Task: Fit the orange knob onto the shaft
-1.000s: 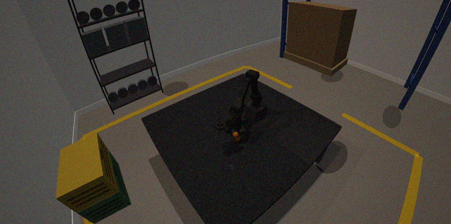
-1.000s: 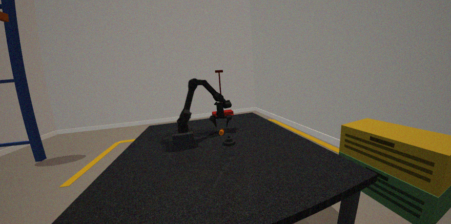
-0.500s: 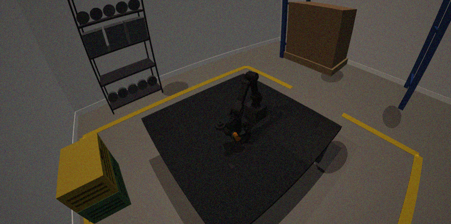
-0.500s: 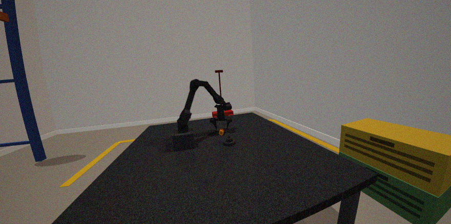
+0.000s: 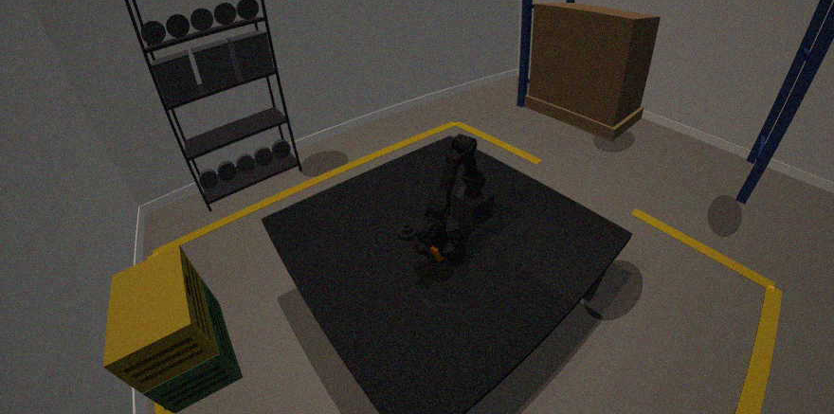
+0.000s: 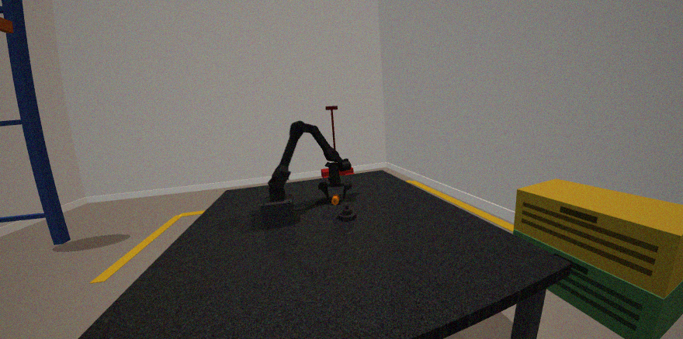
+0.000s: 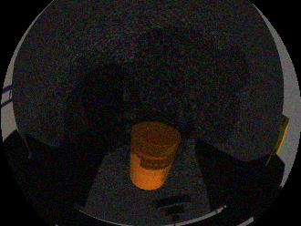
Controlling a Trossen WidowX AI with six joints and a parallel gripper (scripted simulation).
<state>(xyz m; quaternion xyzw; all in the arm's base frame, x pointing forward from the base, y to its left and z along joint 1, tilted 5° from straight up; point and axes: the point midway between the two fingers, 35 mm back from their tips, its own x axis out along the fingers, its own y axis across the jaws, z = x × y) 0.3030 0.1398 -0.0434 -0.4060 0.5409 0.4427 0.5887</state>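
Right now the round pedestal is 2 cm ahead of my gripper tip, 20 cm to the right of it and 2 cm above it. From my gripper tip the other things lie so: orange knob 1 cm behind, 2 cm to the right, 1 cm above.
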